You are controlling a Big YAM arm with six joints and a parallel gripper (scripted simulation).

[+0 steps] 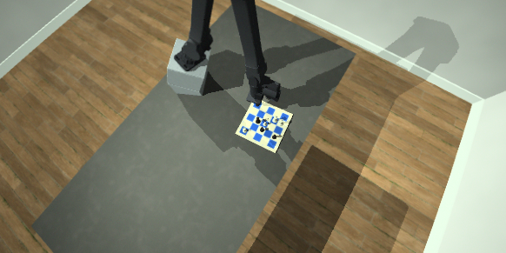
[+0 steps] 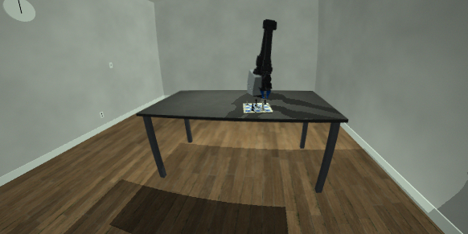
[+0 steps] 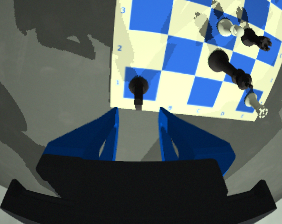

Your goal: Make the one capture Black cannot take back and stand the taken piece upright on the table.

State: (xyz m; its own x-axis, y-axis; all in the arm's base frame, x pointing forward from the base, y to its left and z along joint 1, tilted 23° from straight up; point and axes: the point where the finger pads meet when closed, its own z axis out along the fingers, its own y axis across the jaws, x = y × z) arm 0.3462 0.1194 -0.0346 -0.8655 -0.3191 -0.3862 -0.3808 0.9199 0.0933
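My gripper is now 4 cm above the black piece. The rest, counted from my hand: cream chessboard (10 cm ahead, 5 cm to the right, 6 cm below); then white piece (5 cm ahead, 15 cm to the right, 4 cm below).
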